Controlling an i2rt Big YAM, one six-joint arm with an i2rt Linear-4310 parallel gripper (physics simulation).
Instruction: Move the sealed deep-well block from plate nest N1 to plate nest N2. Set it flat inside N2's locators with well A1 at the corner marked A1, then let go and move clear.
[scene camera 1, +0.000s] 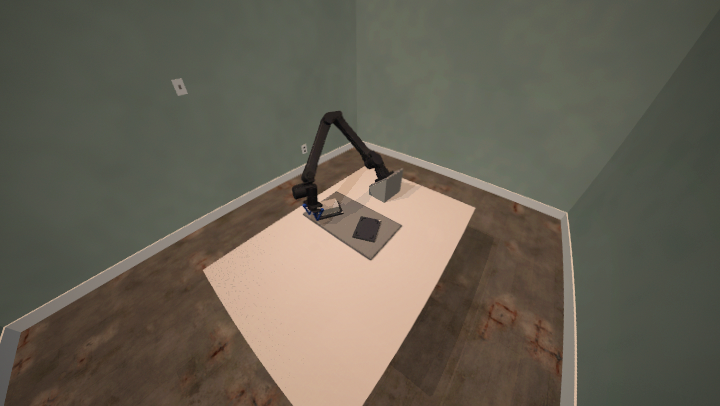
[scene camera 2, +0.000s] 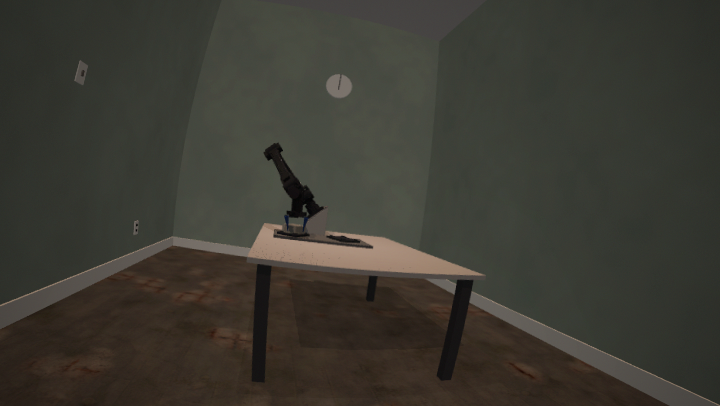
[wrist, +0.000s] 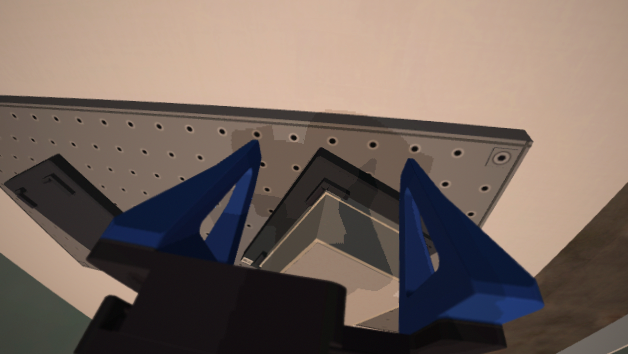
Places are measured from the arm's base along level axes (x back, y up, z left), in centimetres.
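Pixels of known places: gripper, between the fingertips: (scene camera 1: 313, 217) (scene camera 2: 295, 231) (wrist: 330, 157); arm's base, origin of its link: (scene camera 1: 384, 177) (scene camera 2: 316, 213).
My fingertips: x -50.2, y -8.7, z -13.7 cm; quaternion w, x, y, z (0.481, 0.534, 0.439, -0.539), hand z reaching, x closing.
Note:
For each thing: its top centre in the pictures, then the offset to it from my fingertips. Level surfaces: height alone.
- pale sealed deep-well block, centre of its top: (wrist: 323, 300) (scene camera 2: 294, 225) (scene camera 1: 327, 204) dy +2.4, dx +11.4, dz -0.4 cm
- dark plate nest N1, centre of its top: (wrist: 331, 258) (scene camera 2: 293, 231) (scene camera 1: 328, 208) dy -1.2, dx +11.4, dz -0.5 cm
- dark plate nest N2, centre of its top: (wrist: 83, 230) (scene camera 2: 343, 237) (scene camera 1: 367, 227) dy -1.2, dx +15.4, dz +27.5 cm
- pale table, height of its surface: dy -4.3 cm
The pale sealed deep-well block (scene camera 1: 331, 206) (scene camera 2: 294, 228) (wrist: 340, 290) sits in the dark plate nest N1 (wrist: 320, 167). My gripper (scene camera 1: 311, 212) (scene camera 2: 296, 230) (wrist: 330, 157) is open and points down, with nothing held. Its blue fingers stand low at the block, one to either side in the scene camera 2 view. In the wrist view the right finger hides part of the block, and my gripper body hides its near left part. The dark plate nest N2 (scene camera 1: 367, 228) (scene camera 2: 343, 238) (wrist: 65, 200) holds no block. Well A1 cannot be made out.
Both nests stand on a grey perforated board (scene camera 1: 371, 251) (wrist: 100, 135) on the pale table (scene camera 1: 332, 312) (scene camera 2: 363, 259). An upright grey panel (scene camera 1: 392, 186) (scene camera 2: 318, 221) stands by the arm's base, behind the board. The board's end and a table edge lie close to N1.

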